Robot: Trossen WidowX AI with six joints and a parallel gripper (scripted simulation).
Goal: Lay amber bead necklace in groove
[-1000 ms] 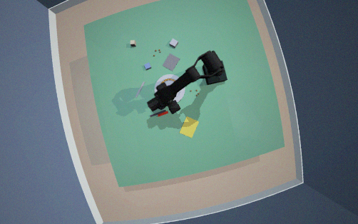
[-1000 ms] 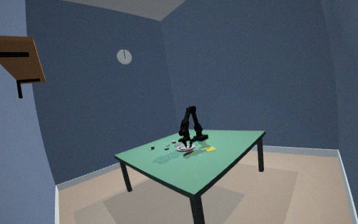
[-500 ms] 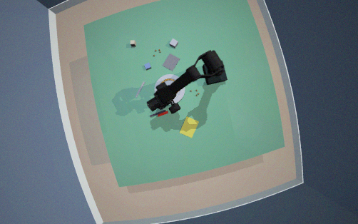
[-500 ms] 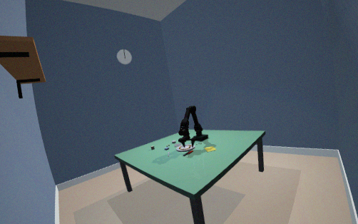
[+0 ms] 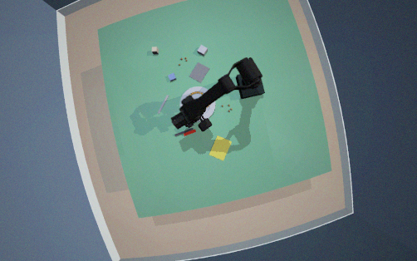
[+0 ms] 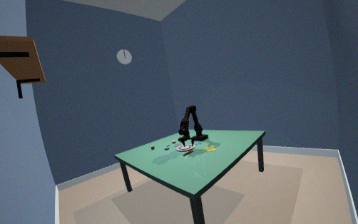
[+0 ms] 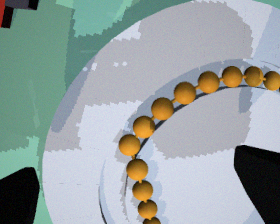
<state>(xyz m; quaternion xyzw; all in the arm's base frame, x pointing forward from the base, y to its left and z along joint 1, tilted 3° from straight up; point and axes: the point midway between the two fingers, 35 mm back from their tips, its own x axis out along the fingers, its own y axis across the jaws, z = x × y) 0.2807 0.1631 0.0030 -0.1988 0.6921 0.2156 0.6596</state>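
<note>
My gripper tip is now 60 mm to the left of the round grey bead board and 20 mm above it. Also, from my gripper tip: yellow pad (120 mm behind, 190 mm to the left, 30 mm below); grey rod (200 mm ahead, 70 mm to the right, 30 mm below); red-handled tool (70 mm ahead, 100 mm to the left, 20 mm below).
</note>
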